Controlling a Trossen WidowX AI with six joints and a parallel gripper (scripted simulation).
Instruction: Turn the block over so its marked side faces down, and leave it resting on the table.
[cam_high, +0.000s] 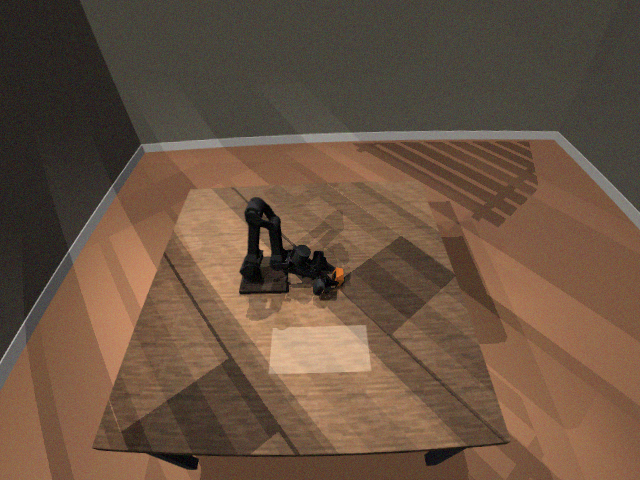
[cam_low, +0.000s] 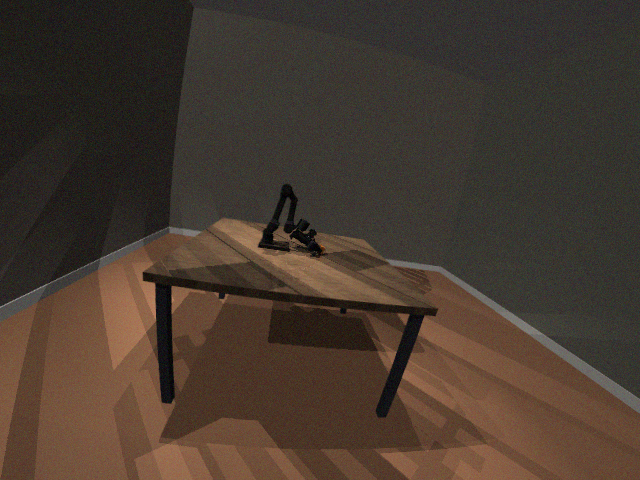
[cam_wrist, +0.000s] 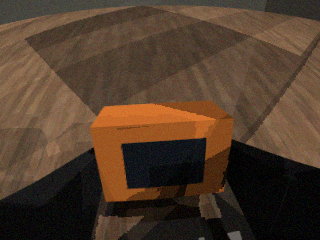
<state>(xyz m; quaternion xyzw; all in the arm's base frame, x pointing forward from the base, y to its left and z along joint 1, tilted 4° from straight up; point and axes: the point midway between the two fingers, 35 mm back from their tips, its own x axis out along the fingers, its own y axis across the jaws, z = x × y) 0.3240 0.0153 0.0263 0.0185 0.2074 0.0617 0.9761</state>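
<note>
The orange block is 10 mm behind my gripper tip.
</note>
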